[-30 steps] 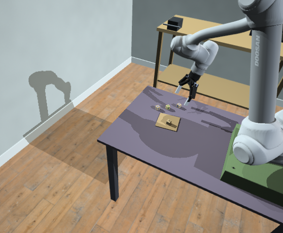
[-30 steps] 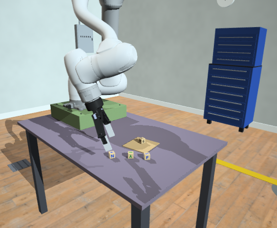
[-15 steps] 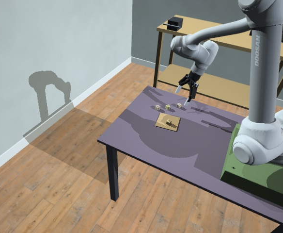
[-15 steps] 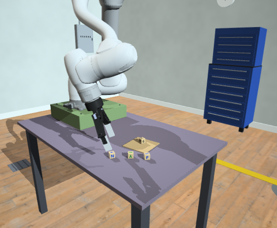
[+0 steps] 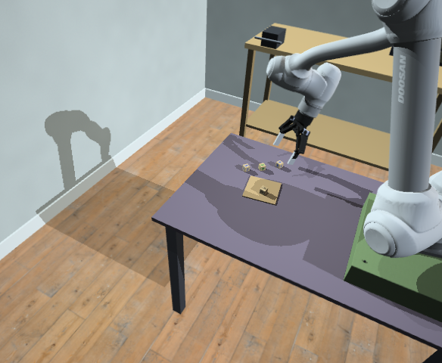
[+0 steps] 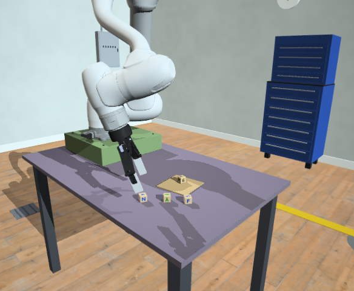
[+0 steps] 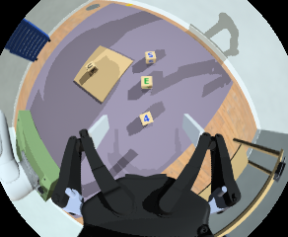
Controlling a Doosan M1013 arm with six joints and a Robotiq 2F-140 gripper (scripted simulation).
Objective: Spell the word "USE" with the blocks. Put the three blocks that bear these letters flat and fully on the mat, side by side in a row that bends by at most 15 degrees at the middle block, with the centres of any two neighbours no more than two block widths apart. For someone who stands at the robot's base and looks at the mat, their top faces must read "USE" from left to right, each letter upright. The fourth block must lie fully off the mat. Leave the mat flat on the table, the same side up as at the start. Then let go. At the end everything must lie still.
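My hand is 1 cm short of the block and 7 cm above it.
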